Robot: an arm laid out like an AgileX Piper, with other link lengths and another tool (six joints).
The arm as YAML. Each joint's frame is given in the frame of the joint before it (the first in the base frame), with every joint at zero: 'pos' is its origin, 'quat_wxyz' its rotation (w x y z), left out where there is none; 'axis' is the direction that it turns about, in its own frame. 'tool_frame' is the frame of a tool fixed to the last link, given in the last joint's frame.
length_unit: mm
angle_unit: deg
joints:
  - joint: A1
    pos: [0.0, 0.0, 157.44]
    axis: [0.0, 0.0, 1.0]
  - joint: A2
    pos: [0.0, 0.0, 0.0]
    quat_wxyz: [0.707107, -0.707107, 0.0, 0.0]
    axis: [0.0, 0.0, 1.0]
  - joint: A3
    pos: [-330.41, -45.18, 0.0]
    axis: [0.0, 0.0, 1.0]
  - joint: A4
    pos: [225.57, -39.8, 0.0]
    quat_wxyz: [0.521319, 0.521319, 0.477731, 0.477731]
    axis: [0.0, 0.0, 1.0]
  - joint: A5
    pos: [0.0, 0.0, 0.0]
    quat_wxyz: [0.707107, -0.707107, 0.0, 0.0]
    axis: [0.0, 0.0, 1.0]
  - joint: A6
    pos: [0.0, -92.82, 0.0]
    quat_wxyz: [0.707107, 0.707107, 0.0, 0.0]
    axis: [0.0, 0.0, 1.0]
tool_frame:
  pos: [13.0, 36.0, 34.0]
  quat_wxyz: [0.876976, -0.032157, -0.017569, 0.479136]
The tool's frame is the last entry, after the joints.
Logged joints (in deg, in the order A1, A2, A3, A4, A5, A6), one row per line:
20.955, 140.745, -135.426, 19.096, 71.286, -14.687
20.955, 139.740, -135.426, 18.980, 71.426, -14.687
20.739, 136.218, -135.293, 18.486, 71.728, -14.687
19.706, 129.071, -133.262, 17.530, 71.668, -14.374
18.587, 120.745, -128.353, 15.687, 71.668, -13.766
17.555, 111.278, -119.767, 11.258, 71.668, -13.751
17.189, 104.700, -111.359, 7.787, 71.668, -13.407
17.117, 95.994, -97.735, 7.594, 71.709, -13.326
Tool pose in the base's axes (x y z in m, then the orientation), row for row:
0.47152, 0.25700, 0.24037, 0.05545, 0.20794, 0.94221, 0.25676
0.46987, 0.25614, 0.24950, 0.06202, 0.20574, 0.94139, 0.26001
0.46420, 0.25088, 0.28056, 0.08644, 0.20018, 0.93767, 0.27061
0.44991, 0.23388, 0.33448, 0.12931, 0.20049, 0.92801, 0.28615
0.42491, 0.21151, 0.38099, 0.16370, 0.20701, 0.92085, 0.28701
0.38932, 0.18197, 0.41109, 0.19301, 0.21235, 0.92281, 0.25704
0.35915, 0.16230, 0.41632, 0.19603, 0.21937, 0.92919, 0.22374
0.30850, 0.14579, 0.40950, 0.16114, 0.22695, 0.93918, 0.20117
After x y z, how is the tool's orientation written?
As a quaternion, w x y z.
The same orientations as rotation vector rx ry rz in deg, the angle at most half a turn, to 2 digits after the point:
36.16, 163.86, 44.65
35.64, 163.07, 45.04
34.18, 160.08, 46.20
33.39, 154.55, 47.66
33.82, 150.43, 46.89
34.14, 148.36, 41.32
35.21, 149.14, 35.91
37.13, 153.64, 32.91

